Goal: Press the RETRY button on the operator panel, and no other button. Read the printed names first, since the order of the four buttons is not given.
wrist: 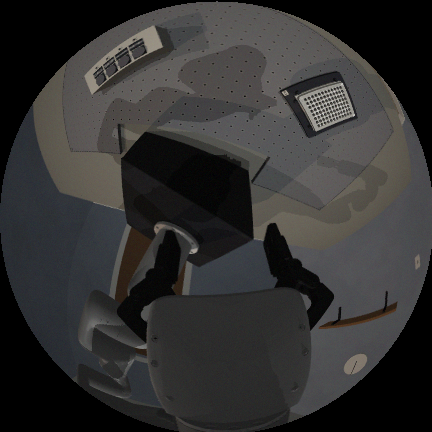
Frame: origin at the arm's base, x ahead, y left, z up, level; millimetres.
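Seen in the pictures: gripper, fingertip midpoint: (221, 236).
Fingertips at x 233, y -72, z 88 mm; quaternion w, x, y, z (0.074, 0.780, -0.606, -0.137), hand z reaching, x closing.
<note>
Pixels of each thing's top centre, then the offset from my fingertips to it. Level surfaces: height alone.
- operator panel at its top centre: (114, 59) dy +219, dx +172, dz -178 mm
- perforated table top at its surface level: dz -233 mm
- well plate at its top centre: (330, 105) dy -166, dx +151, dz -207 mm
The operator panel (126, 61) is a light beige sloped box at the upper left of the wrist view, on the perforated table top. Four dark square buttons stand in a row along it: one (100, 76) at the left end, two in the middle, and one (137, 48) at the right end. Small dark marks show beside the buttons, but they are too small to read, so I cannot tell which button is RETRY. My gripper (221, 236) is open and empty, low in the view and well apart from the panel.
The perforated table top (235, 40) bears a well plate (327, 106) on a black holder at the upper right. A large black block (187, 190) carrying the robot's base stands at the near table edge, between gripper and panel in the view. Arm links show at the lower left.
</note>
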